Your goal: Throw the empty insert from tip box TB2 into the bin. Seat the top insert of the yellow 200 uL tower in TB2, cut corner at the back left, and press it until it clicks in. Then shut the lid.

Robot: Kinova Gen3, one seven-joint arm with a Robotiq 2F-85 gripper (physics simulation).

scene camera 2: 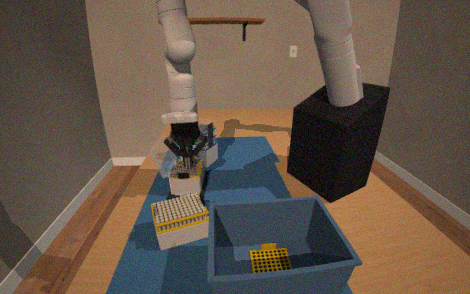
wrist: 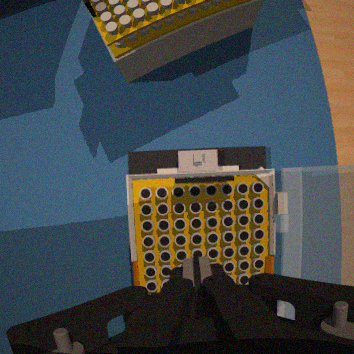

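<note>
Tip box TB2 [scene camera 2: 186, 187] [wrist: 131, 225] stands with its clear lid [scene camera 2: 161, 156] [wrist: 317, 225] open to one side. A yellow insert full of tips [wrist: 187, 216] lies inside its walls; its cut corner shows at the upper right in the wrist view. Whether it is clicked in cannot be told. My gripper [scene camera 2: 187, 162] [wrist: 196, 272] is shut and empty, fingertips down over the insert's middle; contact is unclear. The yellow tower [scene camera 2: 181, 212] [wrist: 190, 47] stands nearer the scene camera, tips showing on top. The empty yellow insert [scene camera 2: 270, 260] lies in the blue bin [scene camera 2: 260, 217].
A blue-tiered tip rack [scene camera 2: 210, 145] stands behind TB2, partly hidden by my gripper. TB2 sits on a dark base [wrist: 145, 160]. The black arm pedestal [scene camera 2: 332, 145] is at the right. The blue mat [scene camera 2: 235, 182] [wrist: 65, 190] lies on the wooden table [scene camera 2: 400, 230] [wrist: 340, 75].
</note>
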